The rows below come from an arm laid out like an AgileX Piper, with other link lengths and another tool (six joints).
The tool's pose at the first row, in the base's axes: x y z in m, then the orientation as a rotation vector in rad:
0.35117, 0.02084, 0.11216, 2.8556, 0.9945, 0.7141
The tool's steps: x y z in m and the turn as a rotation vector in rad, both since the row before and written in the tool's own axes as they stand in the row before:
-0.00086, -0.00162, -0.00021, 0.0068, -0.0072, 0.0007
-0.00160, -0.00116, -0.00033, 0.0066, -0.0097, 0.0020
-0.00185, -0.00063, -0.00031, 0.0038, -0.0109, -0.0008
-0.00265, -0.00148, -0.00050, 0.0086, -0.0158, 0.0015
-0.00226, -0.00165, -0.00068, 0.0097, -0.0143, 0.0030
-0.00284, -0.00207, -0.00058, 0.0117, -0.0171, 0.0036
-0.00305, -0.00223, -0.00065, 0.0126, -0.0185, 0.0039
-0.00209, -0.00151, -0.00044, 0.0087, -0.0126, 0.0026
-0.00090, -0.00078, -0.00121, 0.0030, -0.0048, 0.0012
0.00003, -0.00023, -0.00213, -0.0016, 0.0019, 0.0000
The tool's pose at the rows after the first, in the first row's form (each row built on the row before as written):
0.34955, 0.02159, 0.11170, 2.8623, 0.9970, 0.7014
0.34763, 0.02152, 0.11115, 2.8699, 0.9973, 0.6850
0.34584, 0.02088, 0.11059, 2.8731, 0.9995, 0.6674
0.34291, 0.02041, 0.10978, 2.8821, 1.0008, 0.6411
0.34007, 0.02029, 0.10931, 2.8928, 1.0009, 0.6166
0.33660, 0.02017, 0.10852, 2.9055, 1.0009, 0.5872
0.33284, 0.02005, 0.10778, 2.9188, 1.0007, 0.5552
0.33027, 0.01996, 0.10733, 2.9278, 1.0007, 0.5332
0.32876, 0.01992, 0.10810, 2.9310, 1.0002, 0.5249
0.32798, 0.01990, 0.11010, 2.9297, 0.9995, 0.5283

